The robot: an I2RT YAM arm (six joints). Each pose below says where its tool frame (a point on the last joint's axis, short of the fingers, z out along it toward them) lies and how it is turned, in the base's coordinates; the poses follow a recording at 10 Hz.
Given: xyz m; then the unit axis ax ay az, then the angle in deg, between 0 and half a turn.
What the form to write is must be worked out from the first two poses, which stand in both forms.
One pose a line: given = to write
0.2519 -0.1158 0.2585 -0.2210 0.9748 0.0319 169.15 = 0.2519 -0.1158 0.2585 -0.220 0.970 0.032 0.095
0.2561 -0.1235 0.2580 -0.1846 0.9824 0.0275 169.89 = 0.2561 -0.1235 0.2580 -0.184 0.979 0.027 0.088
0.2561 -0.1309 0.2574 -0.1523 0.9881 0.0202 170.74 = 0.2561 -0.1309 0.2574 -0.152 0.985 0.020 0.081
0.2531 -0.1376 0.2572 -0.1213 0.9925 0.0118 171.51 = 0.2531 -0.1376 0.2572 -0.121 0.990 0.012 0.074
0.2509 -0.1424 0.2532 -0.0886 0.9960 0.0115 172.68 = 0.2509 -0.1424 0.2532 -0.088 0.994 0.011 0.064
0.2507 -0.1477 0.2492 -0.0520 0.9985 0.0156 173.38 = 0.2507 -0.1477 0.2492 -0.052 0.997 0.016 0.058
